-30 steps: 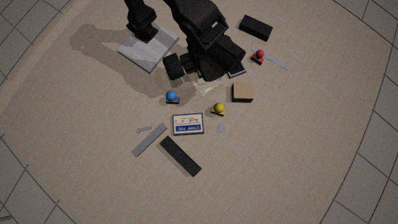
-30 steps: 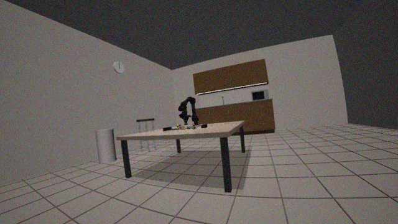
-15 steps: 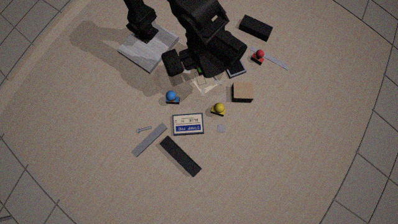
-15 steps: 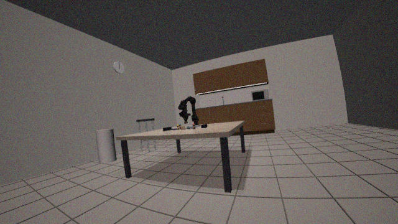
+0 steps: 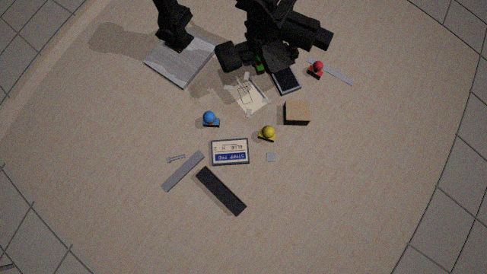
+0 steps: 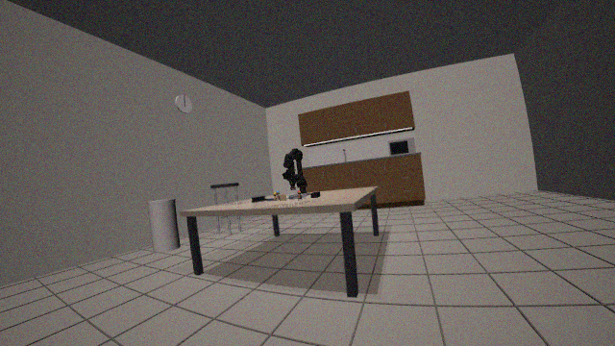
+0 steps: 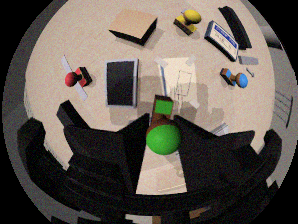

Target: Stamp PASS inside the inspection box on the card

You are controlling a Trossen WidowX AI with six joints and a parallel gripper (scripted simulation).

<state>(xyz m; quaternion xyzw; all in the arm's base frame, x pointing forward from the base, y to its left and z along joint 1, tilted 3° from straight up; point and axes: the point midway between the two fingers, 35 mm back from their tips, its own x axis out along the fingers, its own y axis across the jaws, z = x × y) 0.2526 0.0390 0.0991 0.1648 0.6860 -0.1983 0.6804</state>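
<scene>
My gripper tip is now 8 cm above the grey block, 6 cm to the right of it and 5 cm past it. From my gripper tip the other things lie so: black ink pad: 9 cm below, 5 cm to the left, 5 cm ahead; green-knobbed stamp: right at my gripper tip; white lined card: 9 cm below, 5 cm to the right.
</scene>
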